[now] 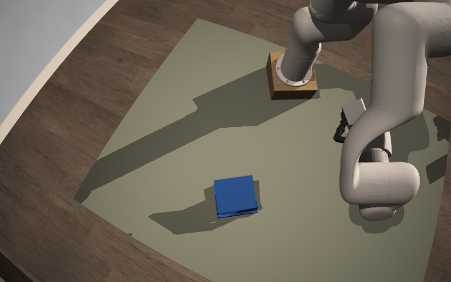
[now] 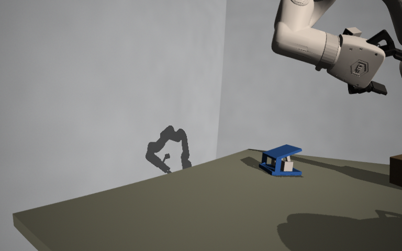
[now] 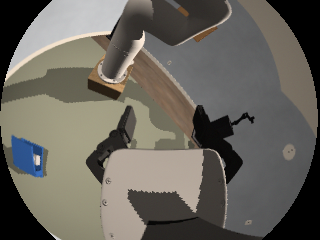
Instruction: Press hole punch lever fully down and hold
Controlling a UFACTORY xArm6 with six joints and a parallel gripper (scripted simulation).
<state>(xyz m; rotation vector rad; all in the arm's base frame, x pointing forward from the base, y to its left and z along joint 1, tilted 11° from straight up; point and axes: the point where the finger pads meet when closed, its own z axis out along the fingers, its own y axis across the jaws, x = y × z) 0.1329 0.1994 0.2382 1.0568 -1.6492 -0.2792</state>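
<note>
Now: hand 300 mm short of the blue hole punch, 190 mm to the left of it and 250 mm above it.
</note>
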